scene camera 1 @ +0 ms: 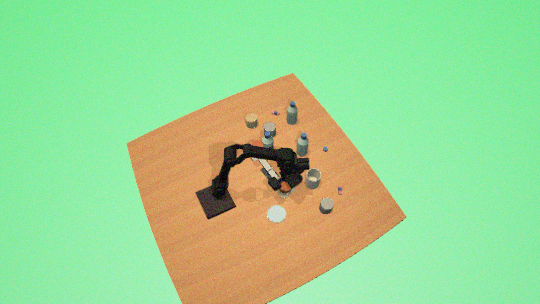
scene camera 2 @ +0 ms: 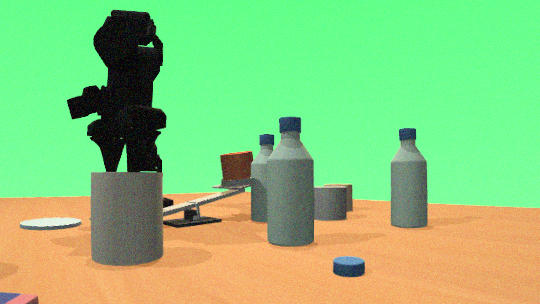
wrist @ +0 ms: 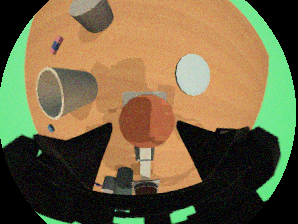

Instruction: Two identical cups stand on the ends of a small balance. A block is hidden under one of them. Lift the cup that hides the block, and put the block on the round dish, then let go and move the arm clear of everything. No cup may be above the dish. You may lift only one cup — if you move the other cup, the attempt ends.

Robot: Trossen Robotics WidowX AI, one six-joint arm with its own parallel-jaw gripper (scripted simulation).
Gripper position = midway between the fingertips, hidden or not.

Observation:
My gripper (scene camera 2: pixel 121 178) is open, holding nothing. I also see a brown cup (wrist: pixel 146 121), a brown cup (scene camera 2: pixel 234 166) and a grey cup (scene camera 2: pixel 330 201).
My gripper shows as well in the wrist view (wrist: pixel 145 125).

